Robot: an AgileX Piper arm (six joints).
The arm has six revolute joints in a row. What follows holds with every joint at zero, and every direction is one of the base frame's.
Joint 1 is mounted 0.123 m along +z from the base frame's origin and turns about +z.
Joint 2 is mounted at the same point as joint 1 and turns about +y.
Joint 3 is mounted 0.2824 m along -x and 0.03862 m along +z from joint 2 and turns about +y.
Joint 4 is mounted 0.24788 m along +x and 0.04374 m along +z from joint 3 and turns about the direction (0.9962, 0, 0.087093).
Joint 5 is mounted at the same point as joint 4 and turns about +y.
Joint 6 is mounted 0.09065 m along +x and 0.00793 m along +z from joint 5 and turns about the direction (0.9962, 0, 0.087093).
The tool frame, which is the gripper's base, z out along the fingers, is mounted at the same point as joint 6; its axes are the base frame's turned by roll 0, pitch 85.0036 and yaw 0 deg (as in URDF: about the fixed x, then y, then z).
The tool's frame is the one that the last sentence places.
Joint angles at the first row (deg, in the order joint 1, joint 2, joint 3, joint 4, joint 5, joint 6):
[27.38, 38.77, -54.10, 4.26, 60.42, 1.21]
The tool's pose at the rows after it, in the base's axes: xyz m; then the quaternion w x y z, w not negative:
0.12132 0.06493 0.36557 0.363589 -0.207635 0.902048 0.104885
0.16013 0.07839 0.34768 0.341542 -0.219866 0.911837 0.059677
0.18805 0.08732 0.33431 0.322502 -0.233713 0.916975 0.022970
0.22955 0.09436 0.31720 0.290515 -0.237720 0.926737 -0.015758
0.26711 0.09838 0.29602 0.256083 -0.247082 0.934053 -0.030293
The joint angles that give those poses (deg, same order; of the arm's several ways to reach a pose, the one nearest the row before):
[27.38, 46.56, -54.10, 1.38, 58.09, 1.20]
[27.38, 55.22, -54.32, -3.16, 53.62, 1.21]
[27.29, 61.88, -55.52, -6.97, 51.45, 1.21]
[25.15, 71.54, -59.18, -10.03, 50.03, 0.58]
[22.49, 80.40, -62.86, -9.50, 48.75, -2.70]

